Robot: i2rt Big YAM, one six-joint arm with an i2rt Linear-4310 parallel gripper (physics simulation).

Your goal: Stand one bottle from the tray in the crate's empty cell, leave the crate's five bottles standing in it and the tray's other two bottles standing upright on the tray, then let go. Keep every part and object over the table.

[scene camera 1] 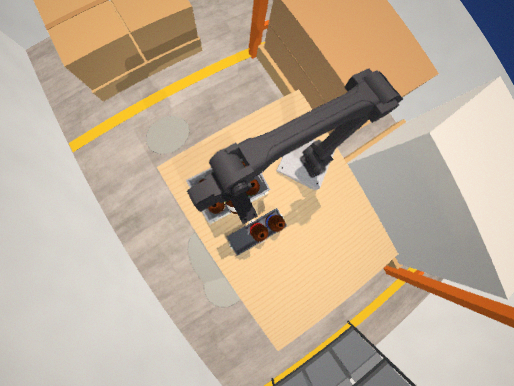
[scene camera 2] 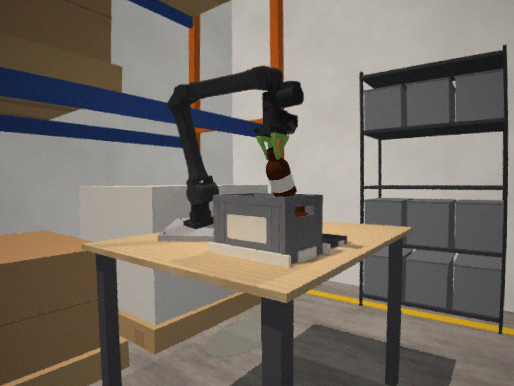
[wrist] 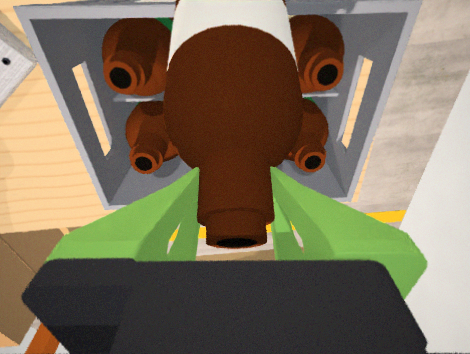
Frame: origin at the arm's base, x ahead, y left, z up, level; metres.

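Seen in the pictures: gripper, between the fingertips: (scene camera 2: 272,160) (wrist: 235,177); arm's base, origin of its link: (scene camera 1: 312,164) (scene camera 2: 201,223).
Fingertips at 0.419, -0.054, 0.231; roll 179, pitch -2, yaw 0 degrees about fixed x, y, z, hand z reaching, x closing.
Pixels of each thing's middle, then the offset from my fingertips to it, as dx, dy, dz. "*": a spot on its surface instead. Level surfaces: height alone.
- brown bottle, middle of its body: (wrist: 233,102) (scene camera 2: 278,171) +0.000, +0.026, -0.035
- grey crate, middle of its body: (wrist: 225,95) (scene camera 2: 266,223) (scene camera 1: 229,187) -0.004, -0.025, -0.192
- bottle with a red ring, middle of its body: (scene camera 1: 259,232) -0.029, +0.212, -0.197
- blue ring, middle of its body: (scene camera 1: 276,223) -0.114, +0.212, -0.197
- wooden table, height of its surface: dz -0.280
- pale strip, a spot on its surface: (scene camera 2: 250,253) * +0.024, -0.129, -0.260
My gripper (scene camera 2: 273,156) (wrist: 235,177) is shut on the neck of a brown bottle (scene camera 2: 280,175) (wrist: 232,100) with a white label. The bottle tilts, its base at about rim height over the grey crate (scene camera 1: 220,217) (scene camera 2: 302,230) (wrist: 384,105). In the wrist view, crate bottles show at upper left (wrist: 135,55), upper right (wrist: 320,50), lower left (wrist: 145,130) and lower right (wrist: 315,130). The held bottle hides the crate's middle cells. The dark tray (scene camera 1: 242,242) (scene camera 2: 335,239) bears a bottle with a red ring (scene camera 1: 259,232) and one with a blue ring (scene camera 1: 276,223), both upright.
The crate stands near an edge of the wooden table (scene camera 1: 320,260) (scene camera 2: 360,235), with a pale strip (scene camera 2: 250,253) along its foot. The tray lies close beside the crate. The arm's base plate (scene camera 1: 295,170) (scene camera 2: 182,230) is on the crate's other side.
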